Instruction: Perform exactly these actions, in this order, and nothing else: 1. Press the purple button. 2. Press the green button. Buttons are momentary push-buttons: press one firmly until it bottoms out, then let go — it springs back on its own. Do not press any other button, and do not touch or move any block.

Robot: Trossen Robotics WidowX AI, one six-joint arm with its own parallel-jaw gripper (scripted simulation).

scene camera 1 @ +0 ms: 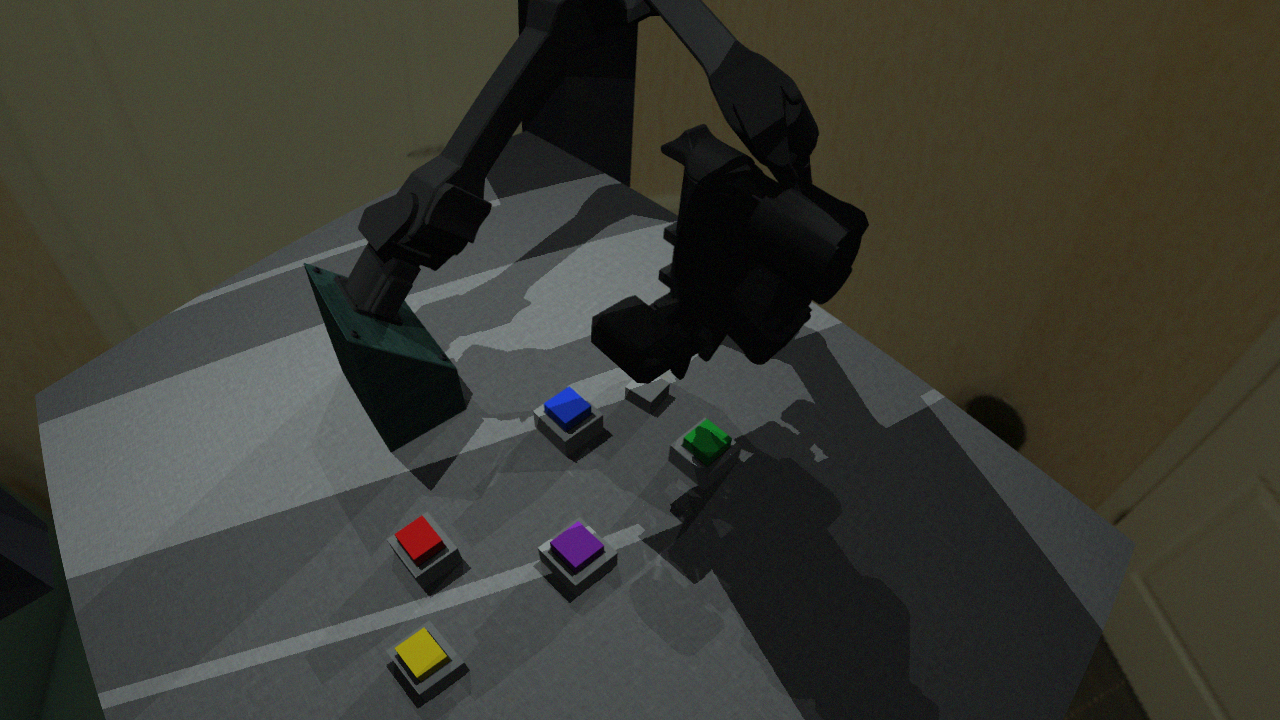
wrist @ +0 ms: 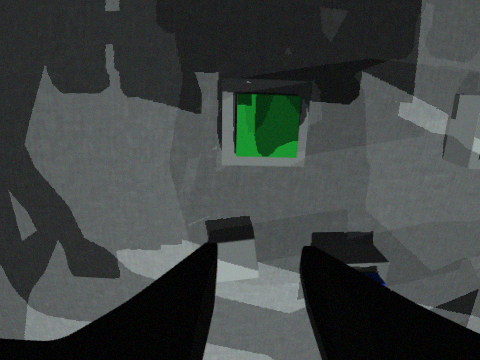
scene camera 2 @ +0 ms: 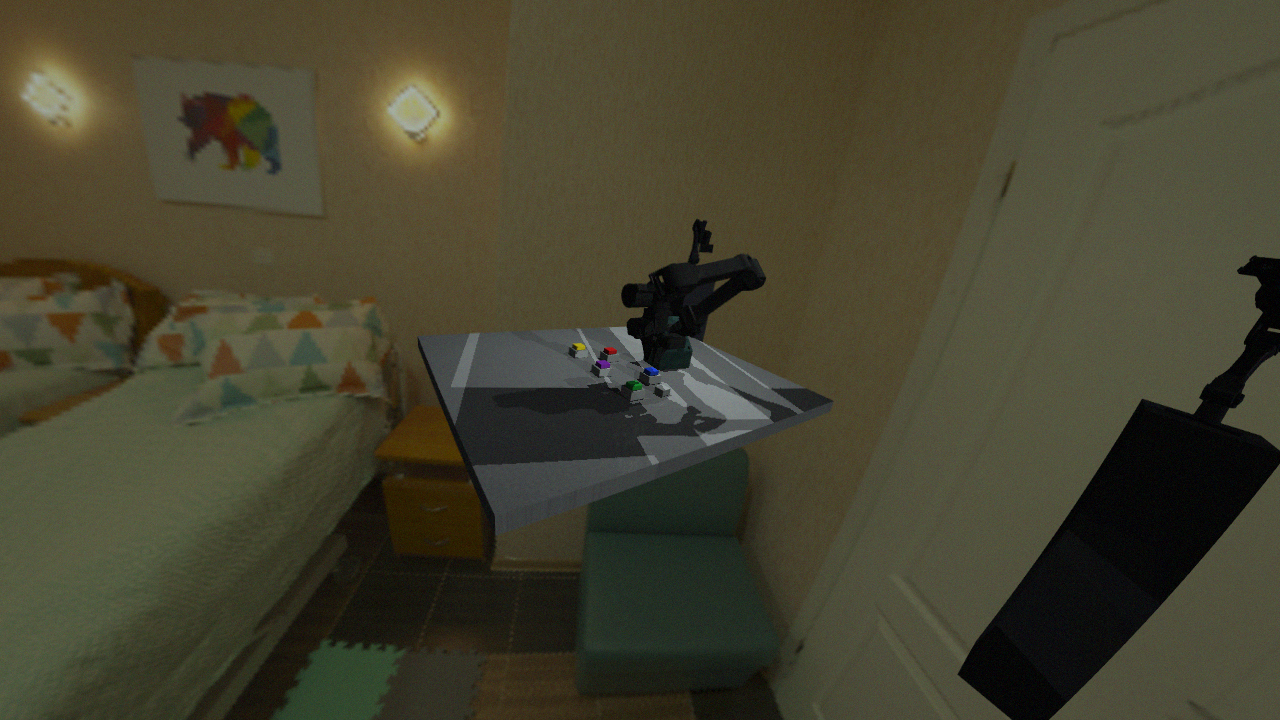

Scene:
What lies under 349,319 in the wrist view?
My gripper.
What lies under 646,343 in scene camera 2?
My gripper.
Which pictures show my gripper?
Scene camera 1, the wrist view and scene camera 2: all of them.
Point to a green button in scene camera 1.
706,441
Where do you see a green button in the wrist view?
267,125

